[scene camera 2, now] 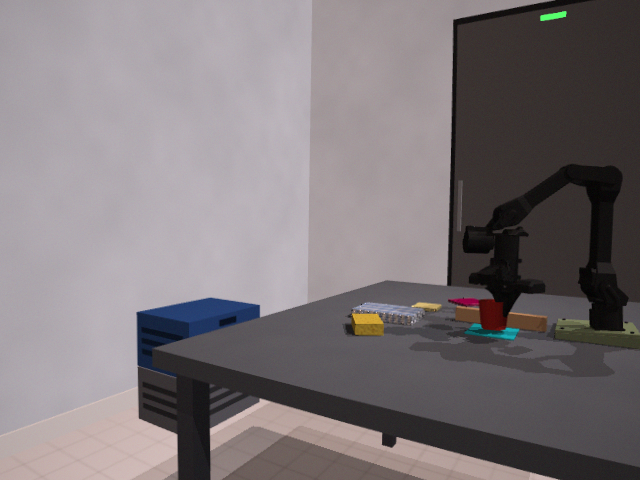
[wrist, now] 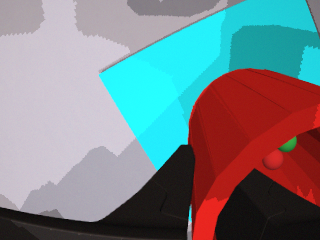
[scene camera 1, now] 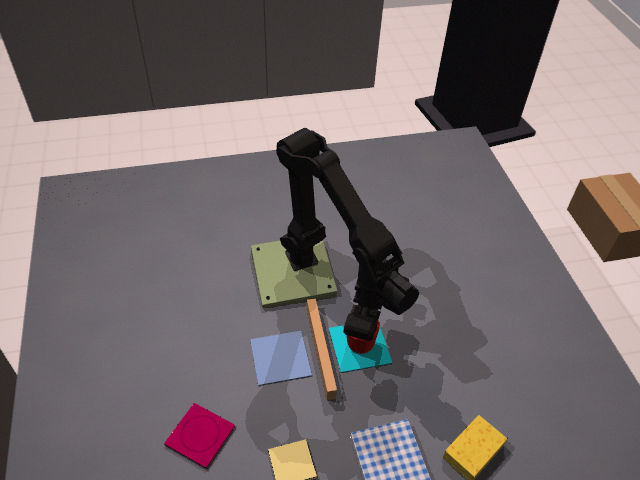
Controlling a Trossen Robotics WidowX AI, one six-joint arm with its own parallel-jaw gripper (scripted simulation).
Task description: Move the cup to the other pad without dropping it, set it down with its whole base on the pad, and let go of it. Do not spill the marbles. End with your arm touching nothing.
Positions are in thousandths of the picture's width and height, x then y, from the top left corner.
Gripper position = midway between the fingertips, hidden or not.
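Observation:
I see my gripper (scene camera 2: 787, 659), and the gripper is also visible at (wrist: 620, 652) and (scene camera 1: 571, 672). There is a red cup (scene camera 2: 768, 653), and I find the red cup (wrist: 758, 485) too. A wooden bar (scene camera 2: 804, 668) is here as well.

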